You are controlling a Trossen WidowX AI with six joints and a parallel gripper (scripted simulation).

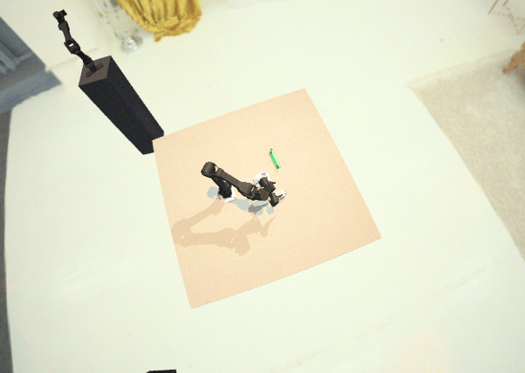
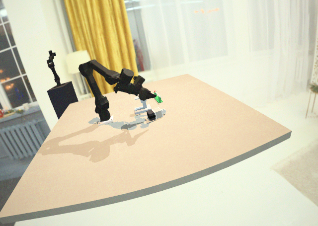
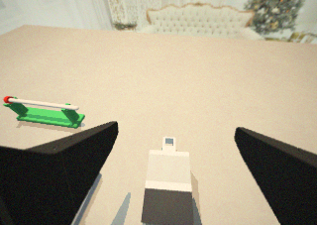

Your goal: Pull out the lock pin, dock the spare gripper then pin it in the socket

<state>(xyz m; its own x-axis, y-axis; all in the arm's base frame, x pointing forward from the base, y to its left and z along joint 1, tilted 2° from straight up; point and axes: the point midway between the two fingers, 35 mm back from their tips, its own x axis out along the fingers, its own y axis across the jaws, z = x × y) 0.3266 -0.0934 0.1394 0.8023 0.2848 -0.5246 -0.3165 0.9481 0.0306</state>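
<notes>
The spare gripper lies 120 mm below my gripper tip. From my gripper tip the other things lie so: green cradle (270 mm to the left, 120 mm below, 20 mm ahead); then grey mount (130 mm to the left, 90 mm below, 90 mm behind).
</notes>
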